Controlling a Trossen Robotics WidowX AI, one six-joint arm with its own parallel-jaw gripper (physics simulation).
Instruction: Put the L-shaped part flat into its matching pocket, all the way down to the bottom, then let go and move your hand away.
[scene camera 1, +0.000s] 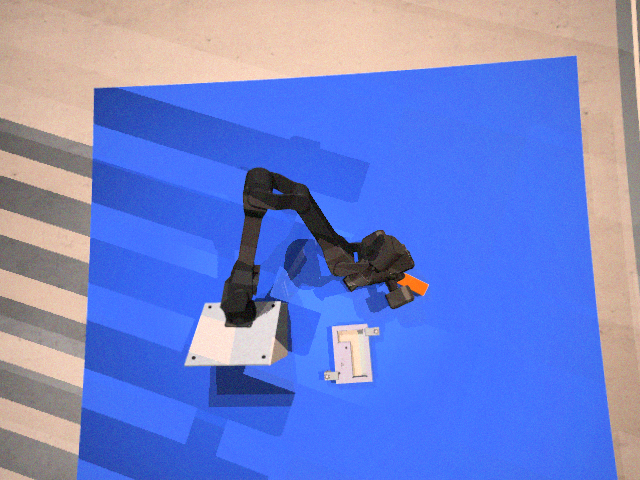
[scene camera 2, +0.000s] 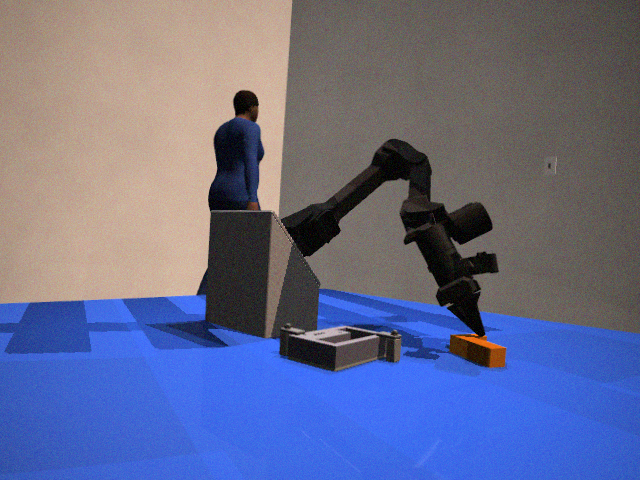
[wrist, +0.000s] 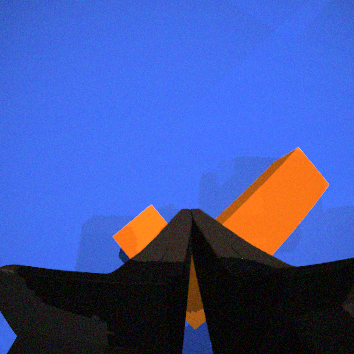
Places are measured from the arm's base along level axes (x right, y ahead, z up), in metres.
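Pixels of known places: gripper, fingertip midpoint: (scene camera 2: 482, 336) (wrist: 189, 217); arm's base at its link origin: (scene camera 1: 240, 317) (scene camera 2: 277, 261).
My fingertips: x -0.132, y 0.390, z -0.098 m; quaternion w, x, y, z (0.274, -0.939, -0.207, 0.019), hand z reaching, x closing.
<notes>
Ahead of a thing's pixels: the offset from my fingertips to its middle. "pt": to the spot under its first point. Level surfaces: height alone.
The orange L-shaped part {dy +0.013, dx +0.021, dz -0.018 m} (scene camera 1: 415, 285) (scene camera 2: 478, 351) (wrist: 277, 202) lies flat on the blue mat, apart from the pocket block. My gripper (scene camera 2: 483, 334) (wrist: 189, 217) is shut with its fingertips together and nothing between them. The fingertips are at the top of the part, over its inner corner; in the wrist view the fingers hide the middle of the part, and its two ends show on either side. Whether the tips touch it is hard to tell. The pale block {dy -0.129, dx +0.218, dz -0.009 m} (scene camera 1: 342, 361) (scene camera 2: 310, 352) with the L-shaped pocket {pt dy -0.108, dx +0.230, dz -0.028 m} (scene camera 1: 360, 357) stands on the mat, its pocket empty.
The block has a small bracket at one corner {pt dy -0.078, dx +0.163, dz +0.008 m} (scene camera 1: 372, 331) and another at the opposite corner {pt dy -0.179, dx +0.272, dz +0.008 m} (scene camera 1: 331, 375). The arm's wedge-shaped base (scene camera 1: 217, 341) (scene camera 2: 237, 268) stands beside the block. A person in blue (scene camera 2: 235, 160) stands behind the base. Shadows cross the blue mat {dz -0.033 m} (scene camera 1: 491, 206).
</notes>
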